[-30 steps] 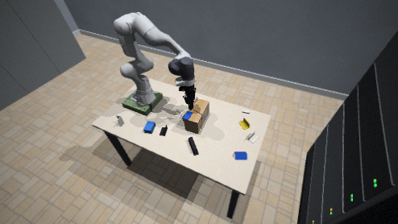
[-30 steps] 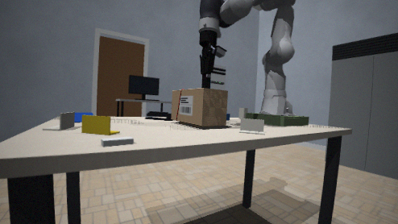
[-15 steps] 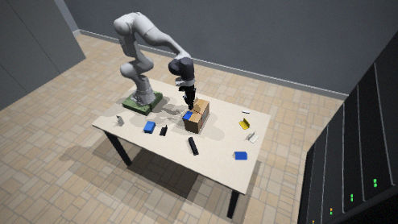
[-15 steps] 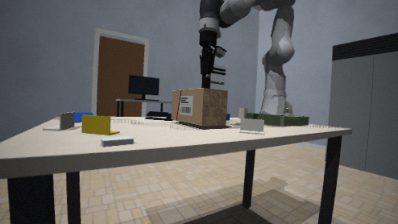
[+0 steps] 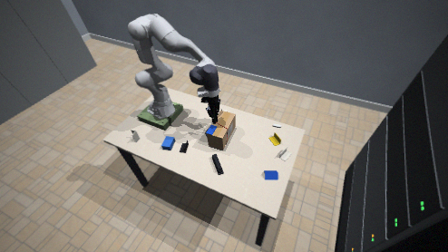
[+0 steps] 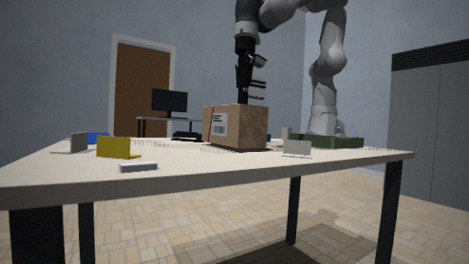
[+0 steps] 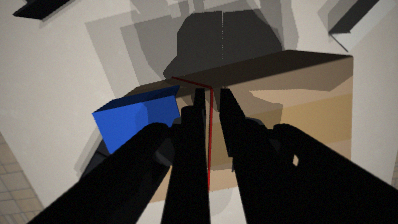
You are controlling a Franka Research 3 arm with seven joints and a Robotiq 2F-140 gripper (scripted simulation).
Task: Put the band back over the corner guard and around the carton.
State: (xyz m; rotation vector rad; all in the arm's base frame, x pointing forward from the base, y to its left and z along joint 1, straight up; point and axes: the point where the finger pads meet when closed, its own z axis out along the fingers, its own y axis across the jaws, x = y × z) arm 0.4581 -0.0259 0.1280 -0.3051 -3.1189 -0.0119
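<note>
The brown carton is 10 cm below my hand, 5 cm ahead of it and 1 cm to the left of it. Also, from my hand: yellow angle piece 41 cm ahead, 17 cm below, 13 cm to the left; white corner guard 50 cm ahead, 17 cm below, 3 cm to the left.
</note>
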